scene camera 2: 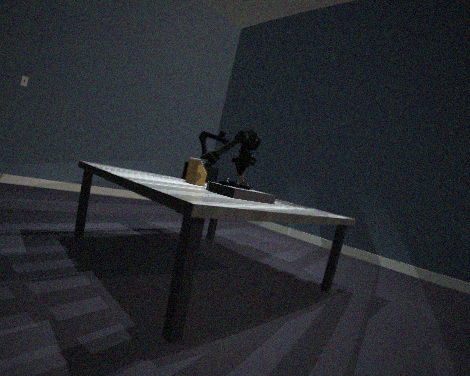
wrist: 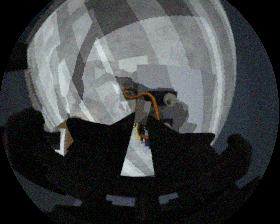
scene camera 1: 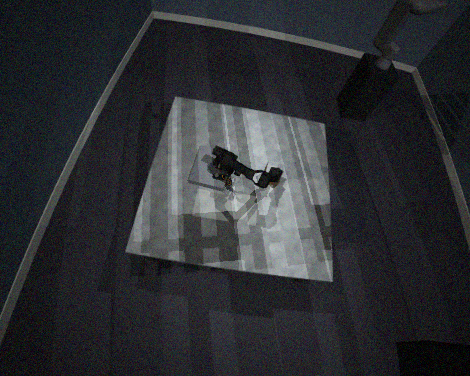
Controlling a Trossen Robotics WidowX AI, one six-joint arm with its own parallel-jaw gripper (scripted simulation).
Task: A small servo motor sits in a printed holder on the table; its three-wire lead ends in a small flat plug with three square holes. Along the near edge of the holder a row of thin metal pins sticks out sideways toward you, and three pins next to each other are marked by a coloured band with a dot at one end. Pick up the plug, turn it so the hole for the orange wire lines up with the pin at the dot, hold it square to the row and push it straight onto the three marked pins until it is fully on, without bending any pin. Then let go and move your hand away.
In view: my gripper (wrist: 141,116) and a grey holder plate (scene camera 1: 203,169).
The grey holder plate is seen too in the wrist view (wrist: 195,88).
